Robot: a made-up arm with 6 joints. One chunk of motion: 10 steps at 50 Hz.
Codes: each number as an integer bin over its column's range. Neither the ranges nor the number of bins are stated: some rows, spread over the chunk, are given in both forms.
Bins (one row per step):
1: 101 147 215 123 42 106
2: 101 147 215 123 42 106
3: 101 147 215 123 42 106
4: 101 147 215 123 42 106
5: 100 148 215 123 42 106
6: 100 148 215 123 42 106
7: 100 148 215 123 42 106
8: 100 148 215 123 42 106
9: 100 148 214 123 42 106
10: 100 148 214 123 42 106
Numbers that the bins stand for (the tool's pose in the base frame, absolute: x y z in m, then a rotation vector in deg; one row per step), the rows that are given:
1: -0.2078 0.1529 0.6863 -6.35 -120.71 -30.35
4: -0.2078 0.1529 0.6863 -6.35 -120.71 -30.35
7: -0.2157 0.1608 0.6863 -6.35 -120.71 -30.35
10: -0.2157 0.1608 0.6784 -6.35 -120.71 -30.35
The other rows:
2: -0.2078 0.1529 0.6863 -6.35 -120.71 -30.35
3: -0.2078 0.1529 0.6863 -6.35 -120.71 -30.35
5: -0.2157 0.1608 0.6863 -6.35 -120.71 -30.35
6: -0.2157 0.1608 0.6863 -6.35 -120.71 -30.35
8: -0.2157 0.1608 0.6863 -6.35 -120.71 -30.35
9: -0.2157 0.1608 0.6784 -6.35 -120.71 -30.35

